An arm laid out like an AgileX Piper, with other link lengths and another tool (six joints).
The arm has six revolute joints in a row. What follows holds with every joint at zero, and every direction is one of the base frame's. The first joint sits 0.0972 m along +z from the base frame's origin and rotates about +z. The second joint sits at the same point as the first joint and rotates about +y. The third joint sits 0.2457 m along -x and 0.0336 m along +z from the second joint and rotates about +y. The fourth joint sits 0.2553 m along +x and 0.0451 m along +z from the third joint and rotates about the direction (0.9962, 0, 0.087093). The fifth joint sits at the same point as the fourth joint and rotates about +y. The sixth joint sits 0.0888 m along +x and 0.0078 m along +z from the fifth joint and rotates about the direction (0.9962, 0, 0.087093). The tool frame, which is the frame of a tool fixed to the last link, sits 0.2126 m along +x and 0.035 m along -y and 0.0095 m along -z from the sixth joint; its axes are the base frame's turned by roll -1.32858, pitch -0.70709 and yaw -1.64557 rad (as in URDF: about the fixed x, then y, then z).
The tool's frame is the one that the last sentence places.
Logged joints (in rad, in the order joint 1, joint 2, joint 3, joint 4, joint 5, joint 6), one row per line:
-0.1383, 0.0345, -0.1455, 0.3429, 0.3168, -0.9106
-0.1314, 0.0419, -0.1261, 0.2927, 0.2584, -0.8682
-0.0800, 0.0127, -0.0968, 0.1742, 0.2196, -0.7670
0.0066, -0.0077, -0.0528, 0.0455, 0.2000, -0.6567
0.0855, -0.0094, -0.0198, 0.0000, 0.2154, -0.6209
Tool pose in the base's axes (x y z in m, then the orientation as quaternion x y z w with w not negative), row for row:
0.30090, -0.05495, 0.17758, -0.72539, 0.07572, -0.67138, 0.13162
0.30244, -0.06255, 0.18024, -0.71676, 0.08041, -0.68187, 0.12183
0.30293, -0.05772, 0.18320, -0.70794, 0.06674, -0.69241, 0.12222
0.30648, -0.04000, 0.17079, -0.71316, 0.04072, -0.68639, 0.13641
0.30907, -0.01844, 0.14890, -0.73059, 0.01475, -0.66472, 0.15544
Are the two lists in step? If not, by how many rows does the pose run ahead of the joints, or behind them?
They are in step.
